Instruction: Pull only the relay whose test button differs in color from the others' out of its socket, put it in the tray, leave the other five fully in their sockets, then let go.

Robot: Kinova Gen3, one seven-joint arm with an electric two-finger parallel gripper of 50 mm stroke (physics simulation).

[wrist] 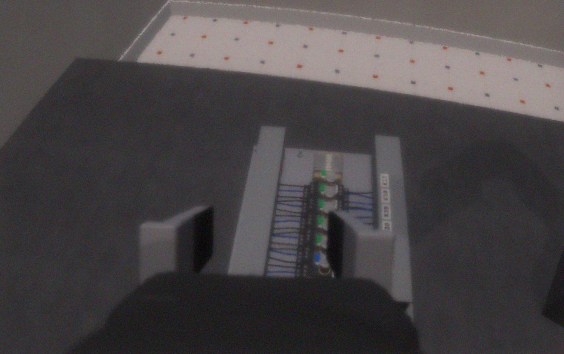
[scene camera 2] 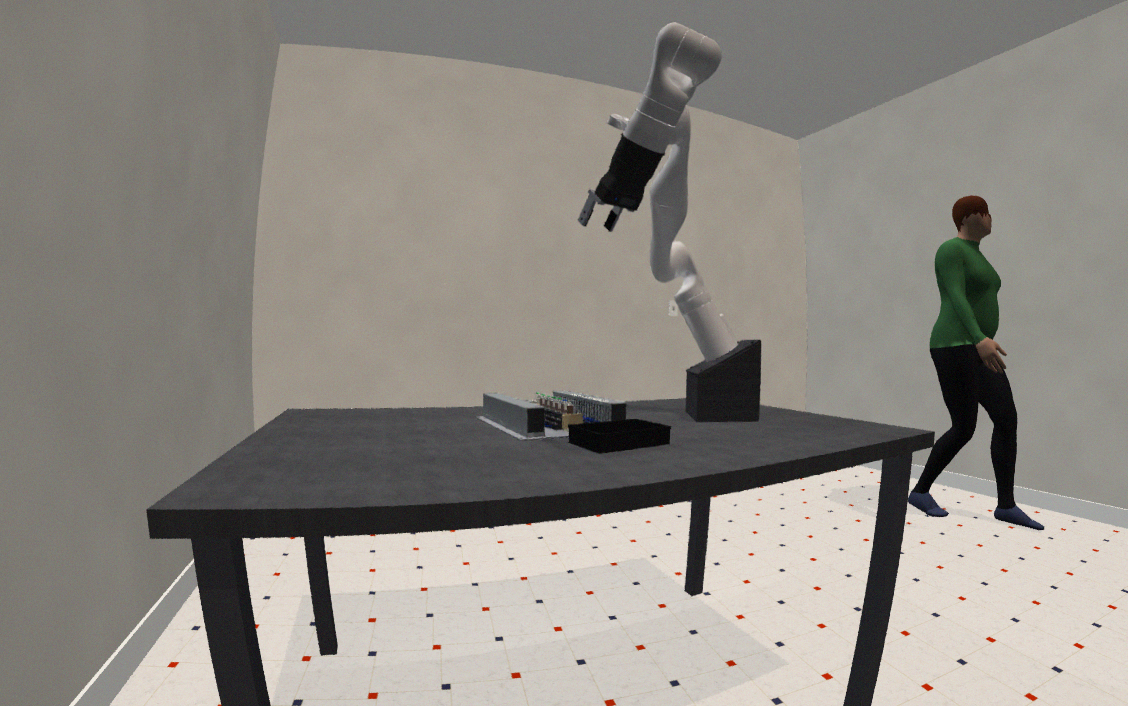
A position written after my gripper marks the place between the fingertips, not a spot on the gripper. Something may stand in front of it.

In view: my gripper [scene camera 2: 595, 226] and a panel [wrist: 356, 176].
My gripper is seen too in the wrist view [wrist: 270, 233].
